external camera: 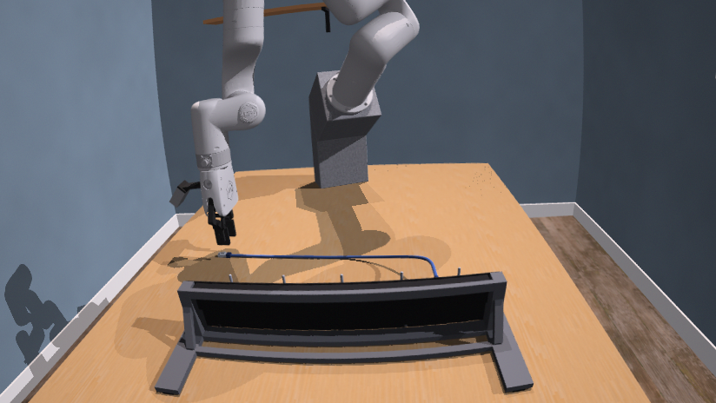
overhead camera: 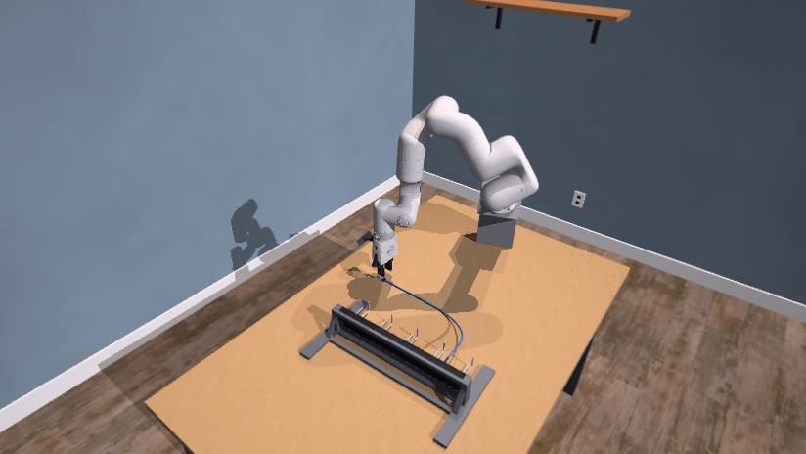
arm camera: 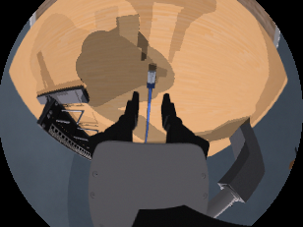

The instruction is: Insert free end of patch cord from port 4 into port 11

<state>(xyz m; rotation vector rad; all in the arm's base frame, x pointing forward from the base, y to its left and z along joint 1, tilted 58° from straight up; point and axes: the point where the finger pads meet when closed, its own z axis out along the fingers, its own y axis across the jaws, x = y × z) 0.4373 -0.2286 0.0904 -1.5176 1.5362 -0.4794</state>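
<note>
Now: hand 50 mm above the plug, 20 mm to the left of it and 10 mm short of it.
</note>
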